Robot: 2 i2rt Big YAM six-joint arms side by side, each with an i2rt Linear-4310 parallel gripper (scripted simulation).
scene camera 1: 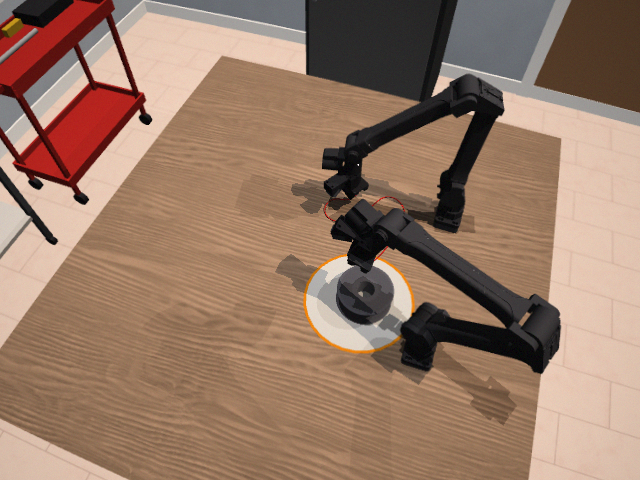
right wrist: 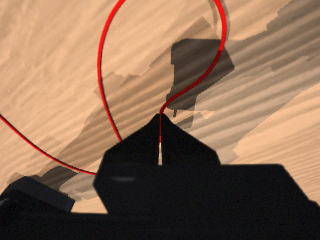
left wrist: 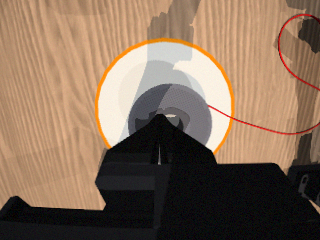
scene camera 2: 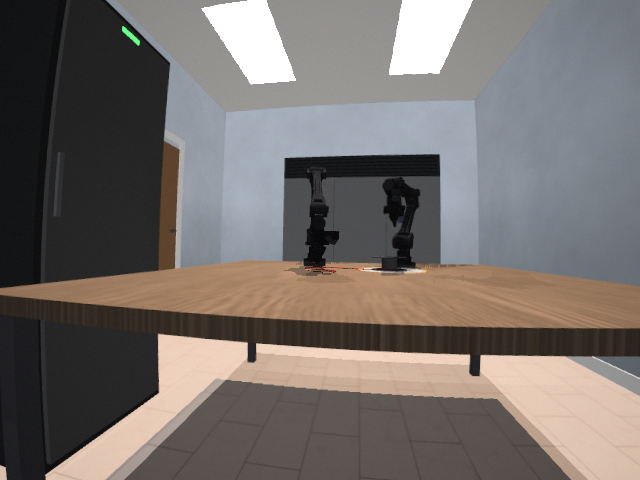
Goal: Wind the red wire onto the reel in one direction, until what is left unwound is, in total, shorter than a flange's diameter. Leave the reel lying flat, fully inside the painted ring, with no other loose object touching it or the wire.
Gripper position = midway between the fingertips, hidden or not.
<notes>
I see my left gripper (left wrist: 159, 119), my right gripper (right wrist: 160, 119) and a dark grey reel (scene camera 1: 376, 282).
The dark grey reel shows as well in the left wrist view (left wrist: 195, 119). The right wrist view misses the dark grey reel: it is out of frame.
</notes>
